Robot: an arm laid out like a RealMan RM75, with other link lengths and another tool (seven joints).
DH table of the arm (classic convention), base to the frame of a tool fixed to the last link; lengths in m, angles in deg. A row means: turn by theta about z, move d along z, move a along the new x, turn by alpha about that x. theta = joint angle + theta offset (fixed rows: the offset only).
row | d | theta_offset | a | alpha
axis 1 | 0.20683 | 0.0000 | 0.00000 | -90.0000
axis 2 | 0.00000 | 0.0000 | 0.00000 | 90.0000
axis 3 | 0.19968 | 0.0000 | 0.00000 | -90.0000
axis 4 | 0.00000 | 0.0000 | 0.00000 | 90.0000
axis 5 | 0.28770 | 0.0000 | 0.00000 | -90.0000
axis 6 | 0.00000 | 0.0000 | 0.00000 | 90.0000
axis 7 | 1.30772 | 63.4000 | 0.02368 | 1.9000
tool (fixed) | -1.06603 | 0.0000 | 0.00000 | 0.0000
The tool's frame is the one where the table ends.
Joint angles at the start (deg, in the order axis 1, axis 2, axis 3, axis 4, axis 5, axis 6, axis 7):
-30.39, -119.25, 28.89, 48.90, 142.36, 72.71, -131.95
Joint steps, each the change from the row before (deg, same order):
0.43, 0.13, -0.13, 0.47, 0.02, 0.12, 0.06
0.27, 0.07, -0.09, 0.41, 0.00, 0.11, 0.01
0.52, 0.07, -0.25, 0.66, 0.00, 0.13, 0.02
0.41, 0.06, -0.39, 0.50, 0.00, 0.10, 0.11
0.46, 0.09, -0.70, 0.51, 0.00, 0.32, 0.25
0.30, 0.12, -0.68, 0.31, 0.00, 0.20, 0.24
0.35, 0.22, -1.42, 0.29, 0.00, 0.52, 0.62
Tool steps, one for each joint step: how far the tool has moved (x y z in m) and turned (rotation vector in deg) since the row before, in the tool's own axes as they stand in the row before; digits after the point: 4 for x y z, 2 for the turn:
-0.0035, -0.0021, -0.0033, 0.43, -0.32, -0.05
-0.0019, -0.0018, -0.0024, 0.33, -0.18, -0.01
-0.0039, -0.0027, -0.0040, 0.60, -0.32, -0.17
-0.0035, -0.0025, -0.0035, 0.58, -0.22, -0.20
-0.0043, -0.0024, -0.0046, 0.59, -0.13, -0.32
-0.0035, -0.0025, -0.0037, 0.55, -0.08, -0.29
-0.0053, -0.0033, -0.0060, 0.76, 0.10, -0.49

